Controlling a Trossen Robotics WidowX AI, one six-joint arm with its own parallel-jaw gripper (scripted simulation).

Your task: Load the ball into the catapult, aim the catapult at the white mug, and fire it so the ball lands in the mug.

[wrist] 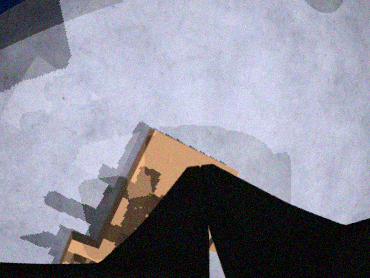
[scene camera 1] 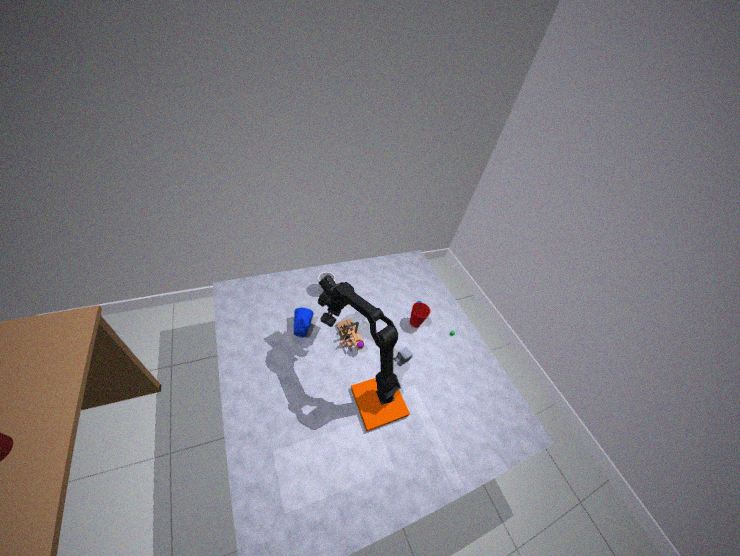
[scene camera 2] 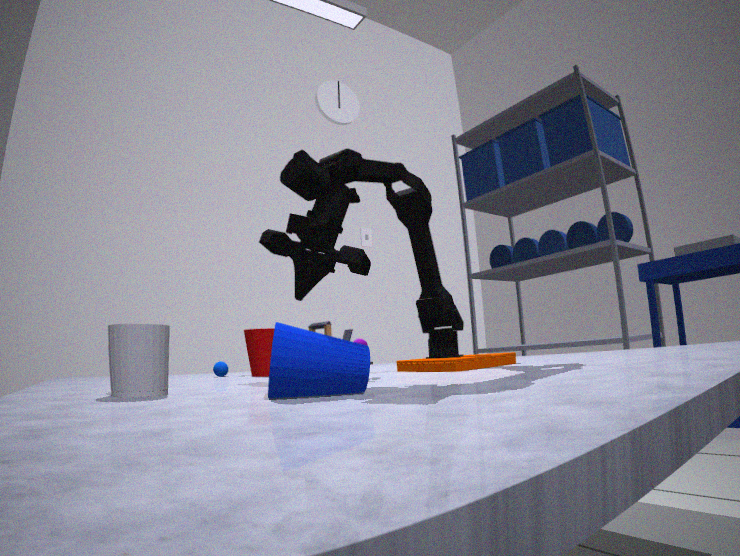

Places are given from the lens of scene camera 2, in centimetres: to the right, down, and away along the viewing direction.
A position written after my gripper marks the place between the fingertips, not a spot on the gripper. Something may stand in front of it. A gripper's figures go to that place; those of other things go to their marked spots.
my gripper (scene camera 2: 297, 299): -12, 4, 70
white mug (scene camera 2: 138, 353): -31, 10, 54
red cup (scene camera 2: 259, 342): -27, 16, 106
blue cup (scene camera 2: 304, 363): -8, 10, 50
The marked spots on the red cup and the blue cup are 59 cm apart.
